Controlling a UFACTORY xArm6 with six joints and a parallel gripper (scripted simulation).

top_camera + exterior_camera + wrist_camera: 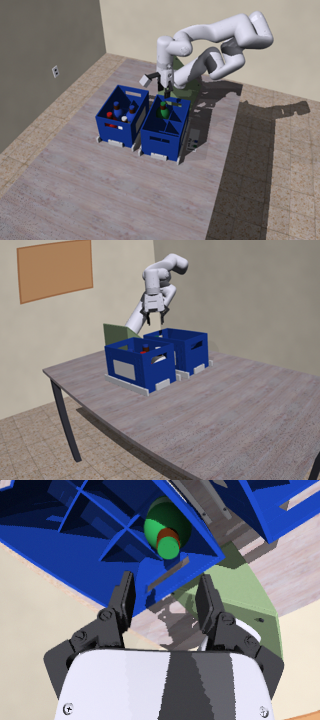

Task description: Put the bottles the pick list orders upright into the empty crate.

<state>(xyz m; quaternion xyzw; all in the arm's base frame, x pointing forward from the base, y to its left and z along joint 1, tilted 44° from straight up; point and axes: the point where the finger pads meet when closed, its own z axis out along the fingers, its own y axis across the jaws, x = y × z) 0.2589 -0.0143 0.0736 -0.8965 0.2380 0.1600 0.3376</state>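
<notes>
My gripper is now 200 mm to the left of the red-label bottle, 200 mm short of it and 150 mm above it. From my hand the other things lie so: white-labelled bottle 190 mm ahead, 150 mm below, 110 mm to the right; green-labelled bottle 150 mm below; blue-labelled bottle 150 mm below, 130 mm to the right, 110 mm ahead.
</notes>
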